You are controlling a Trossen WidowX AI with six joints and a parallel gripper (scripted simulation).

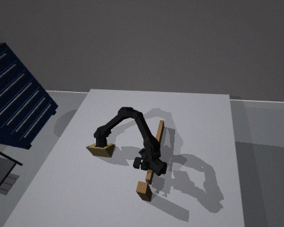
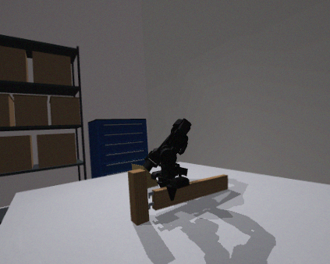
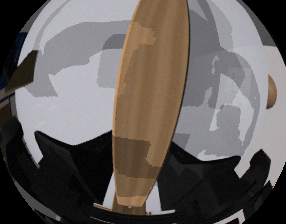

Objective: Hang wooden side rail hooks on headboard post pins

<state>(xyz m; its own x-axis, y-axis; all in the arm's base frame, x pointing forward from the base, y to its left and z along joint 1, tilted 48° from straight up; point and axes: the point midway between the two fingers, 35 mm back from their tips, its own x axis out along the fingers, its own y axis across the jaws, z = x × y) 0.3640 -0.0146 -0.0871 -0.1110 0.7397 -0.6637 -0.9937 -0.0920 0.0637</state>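
My gripper tip is now 13 cm to the left of the headboard post and 4 cm below it.
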